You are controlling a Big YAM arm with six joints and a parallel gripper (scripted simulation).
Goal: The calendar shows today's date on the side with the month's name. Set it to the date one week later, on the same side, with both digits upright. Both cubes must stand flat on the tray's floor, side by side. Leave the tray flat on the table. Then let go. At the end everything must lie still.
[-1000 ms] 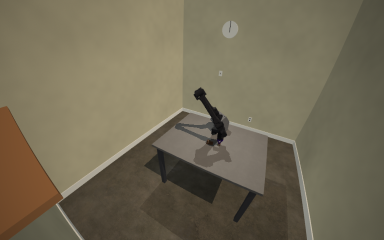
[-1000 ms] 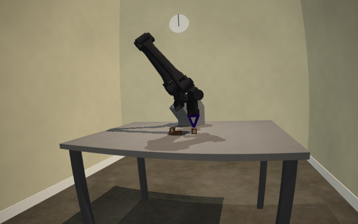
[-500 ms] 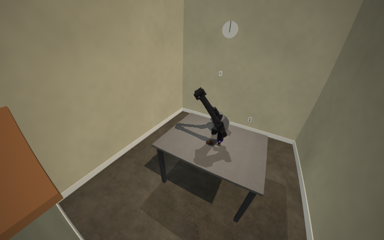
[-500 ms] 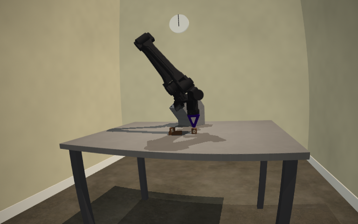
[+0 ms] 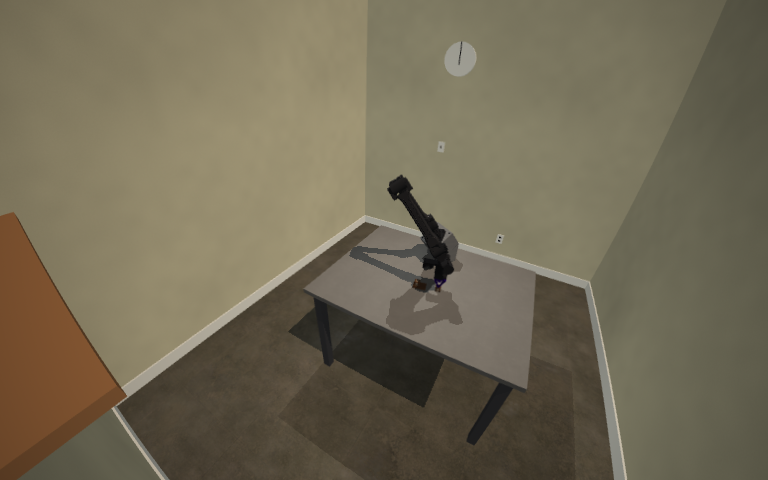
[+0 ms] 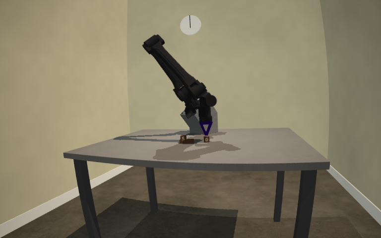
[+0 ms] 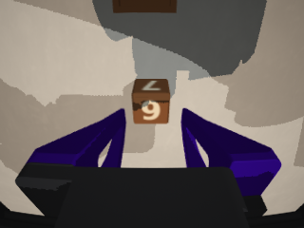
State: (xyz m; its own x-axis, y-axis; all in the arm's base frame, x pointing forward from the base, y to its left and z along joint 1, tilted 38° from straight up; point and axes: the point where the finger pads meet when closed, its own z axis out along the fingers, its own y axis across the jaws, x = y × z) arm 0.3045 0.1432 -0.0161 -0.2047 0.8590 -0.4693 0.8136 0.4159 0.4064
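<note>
The brown tray lies 30 mm ahead of my hand, 100 mm to the right of it and 40 mm below it.
</note>
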